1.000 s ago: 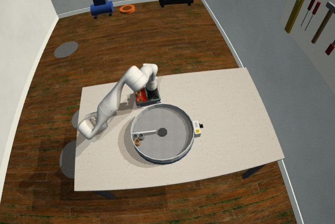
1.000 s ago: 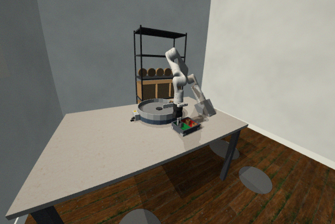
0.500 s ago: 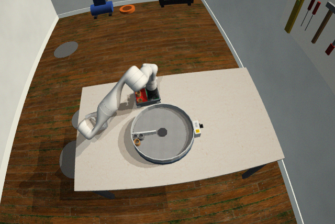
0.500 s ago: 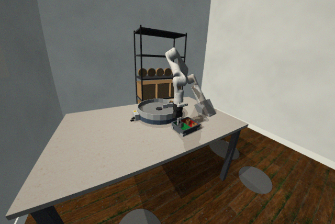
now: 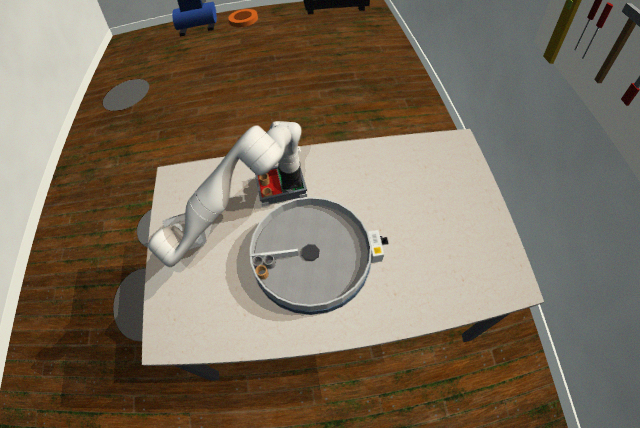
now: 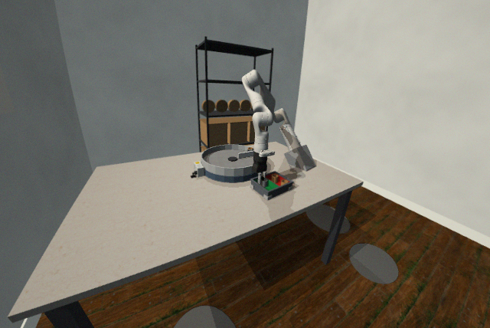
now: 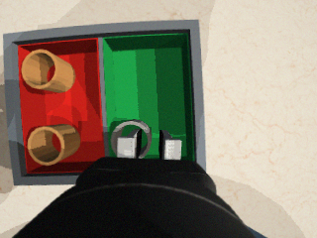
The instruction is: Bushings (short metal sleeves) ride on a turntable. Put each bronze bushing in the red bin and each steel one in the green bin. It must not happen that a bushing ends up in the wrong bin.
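Now: hand 40 mm past the bin, 40 mm to the right of it and 20 mm above it. Round my hand: grey turntable (10 mm ahead, 310 mm to the right, 10 mm above).
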